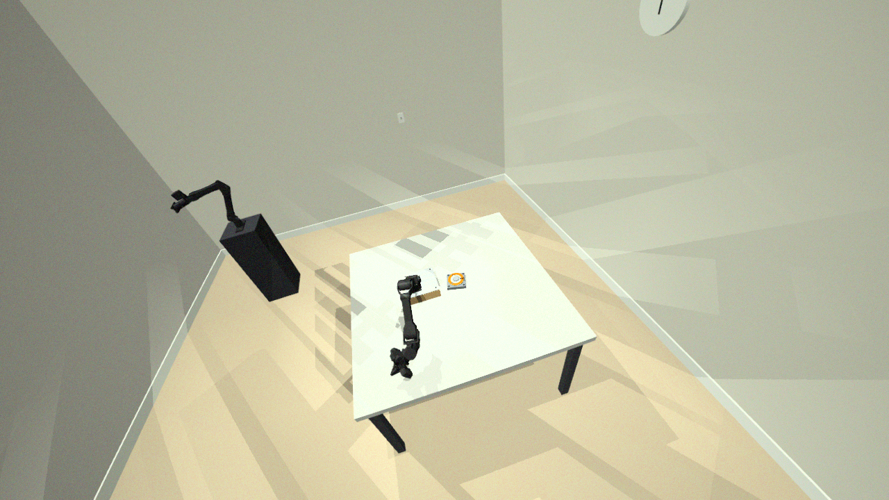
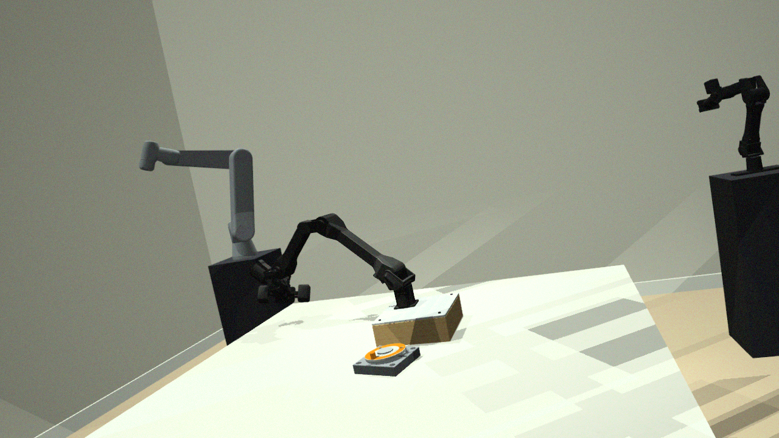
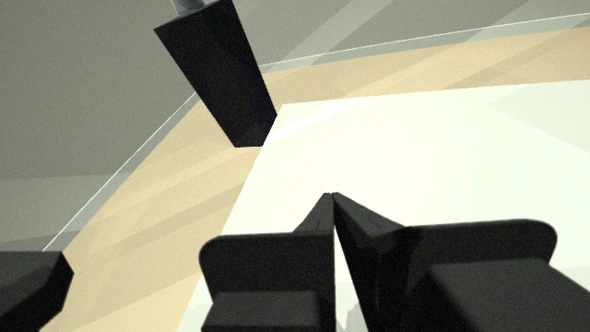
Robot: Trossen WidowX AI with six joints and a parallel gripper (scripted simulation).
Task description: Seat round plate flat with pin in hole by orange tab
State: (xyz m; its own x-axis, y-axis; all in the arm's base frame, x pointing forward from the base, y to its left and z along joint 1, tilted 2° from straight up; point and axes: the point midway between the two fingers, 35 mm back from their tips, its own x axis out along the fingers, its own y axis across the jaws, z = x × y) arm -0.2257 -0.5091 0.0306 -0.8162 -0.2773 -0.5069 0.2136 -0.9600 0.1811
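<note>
Now: the round orange plate 550 mm ahead of my gripper tip, 510 mm to the left of it and 30 mm below it. Also, from my gripper tip: grey square base 520 mm to the left, 520 mm ahead, 50 mm below.
</note>
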